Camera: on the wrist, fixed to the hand. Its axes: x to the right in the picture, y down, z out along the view.
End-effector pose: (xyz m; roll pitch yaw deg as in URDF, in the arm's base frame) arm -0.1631 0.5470 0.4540 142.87 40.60 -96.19
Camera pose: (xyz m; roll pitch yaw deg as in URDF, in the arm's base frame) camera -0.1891 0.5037 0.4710 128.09 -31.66 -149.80
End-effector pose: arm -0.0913 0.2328 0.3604 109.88 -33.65 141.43
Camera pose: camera -0.0896 0.2244 0.4130 -105.63 -57.29 -19.24
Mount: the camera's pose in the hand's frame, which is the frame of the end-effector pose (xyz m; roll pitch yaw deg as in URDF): 0.0237 0.0427 -0.0213 -0.03 9.56 87.57
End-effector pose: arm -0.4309 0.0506 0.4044 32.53 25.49 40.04
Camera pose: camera -0.4434 0.1021 0.3987 28.52 -19.50 117.45
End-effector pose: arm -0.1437 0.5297 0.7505 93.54 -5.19 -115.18
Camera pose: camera -0.1352 0.5040 0.7964 -24.72 -83.37 -0.49
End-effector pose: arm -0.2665 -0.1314 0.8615 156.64 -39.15 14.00
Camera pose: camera -0.2636 -0.1624 0.9048 -136.34 -26.59 -96.32
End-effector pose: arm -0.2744 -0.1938 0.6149 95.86 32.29 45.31
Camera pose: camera -0.2555 -0.1508 0.6400 84.89 -55.14 51.80
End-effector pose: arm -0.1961 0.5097 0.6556 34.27 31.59 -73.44
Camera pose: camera -0.1441 0.5006 0.6487 35.19 -19.50 0.91
